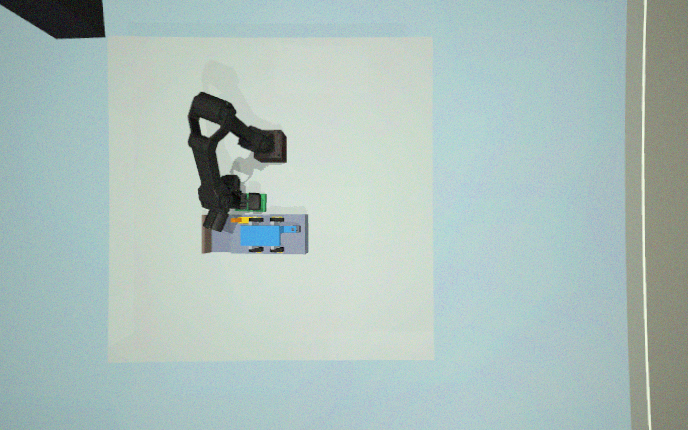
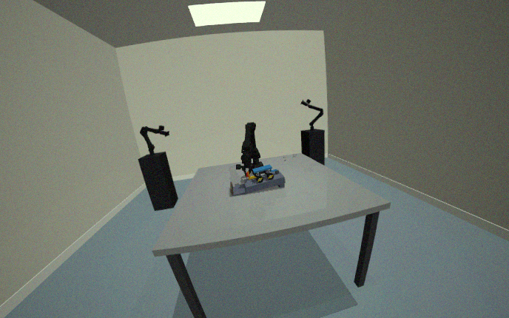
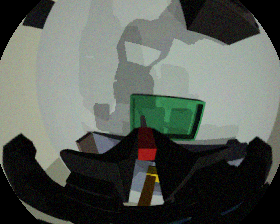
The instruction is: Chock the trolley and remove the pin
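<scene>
My gripper tip is now 6 cm above the green tray and 3 cm to the right of it. From my gripper tip the other things lie so: red-headed stop pin: right at my gripper tip; yellow chock: 7 cm ahead, 3 cm to the left, 3 cm above; grey ramp: 13 cm ahead, 11 cm to the left, 1 cm below.
</scene>
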